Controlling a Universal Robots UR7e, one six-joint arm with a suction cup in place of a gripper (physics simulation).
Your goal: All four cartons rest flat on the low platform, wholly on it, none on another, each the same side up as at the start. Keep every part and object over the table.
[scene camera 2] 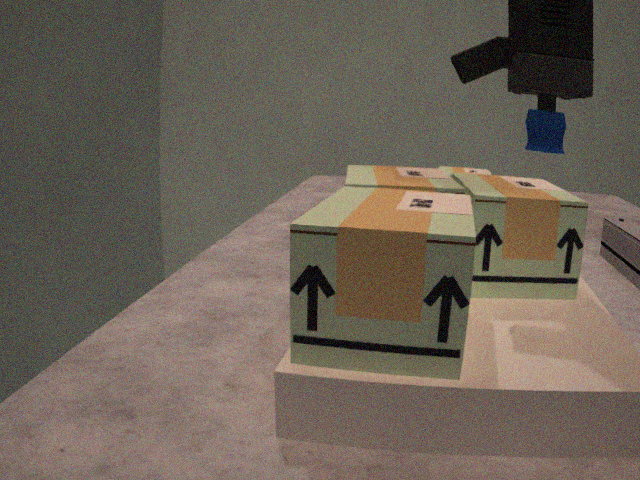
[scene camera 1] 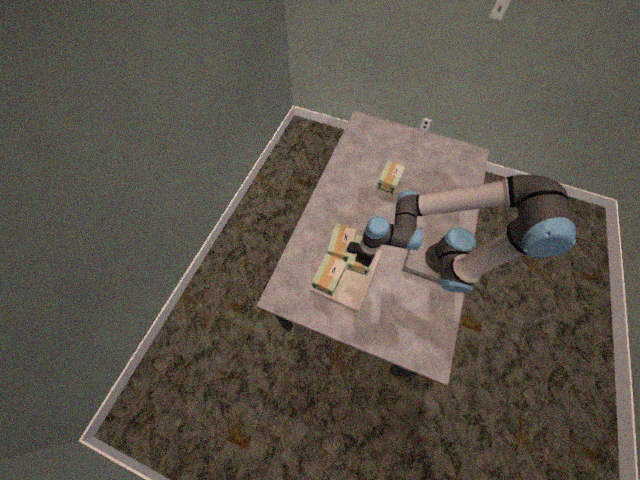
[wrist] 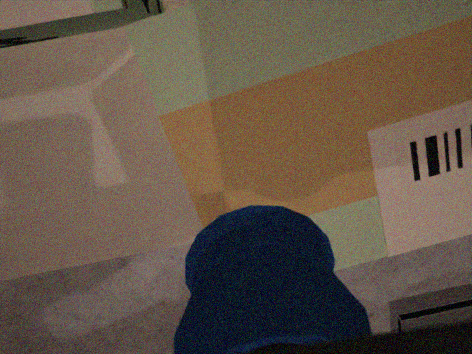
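Where they show: hand at its tool point: [scene camera 2: 544,150] [wrist: 260,272]; arm's base at its link origin: [scene camera 1: 441,259].
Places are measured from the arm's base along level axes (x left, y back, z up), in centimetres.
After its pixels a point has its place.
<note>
One pale green carton with orange tape [scene camera 1: 329,273] {x 36.2, y -40.7, z 7.3 cm} [scene camera 2: 382,279] {x 42.9, y -40.3, z 4.6 cm} stands upright at the near left of the low platform [scene camera 1: 353,295] {x 36.9, y -27.4, z -1.2 cm} [scene camera 2: 454,421] {x 43.4, y -35.3, z -3.5 cm} [wrist: 45,190] {x 35.9, y -28.2, z -1.2 cm}. A second carton [scene camera 1: 357,267] {x 26.7, y -31.7, z 5.5 cm} [scene camera 2: 529,242] {x 26.6, y -31.4, z 3.7 cm} [wrist: 300,145] {x 22.8, y -32.4, z 7.3 cm} stands on it farther right, partly under the arm in scene camera 1. A third carton [scene camera 1: 339,242] {x 20.9, y -44.4, z 7.3 cm} [scene camera 2: 403,178] {x 21.4, y -43.3, z 7.3 cm} is at the back left; its base is hidden. A fourth carton [scene camera 1: 390,176] {x -30.3, y -41.1, z 2.4 cm} rests on the table, apart from the platform. My blue suction cup [scene camera 2: 545,149] [wrist: 260,250] holds nothing and hangs above and apart from the cartons, near the second one.
The arm's wrist [scene camera 1: 378,232] {x 27.4, y -29.0, z 42.7 cm} is over the platform's right side. The arm's grey base plate [scene camera 1: 423,269] {x 9.3, y -5.2, z 0.0 cm} is on the table [scene camera 1: 408,335] {x 38.7, y 1.8, z -6.0 cm} [scene camera 2: 155,361] {x 38.8, y -59.0, z -6.0 cm}, right of the platform. The first and third cartons stand close together along the platform's left side.
</note>
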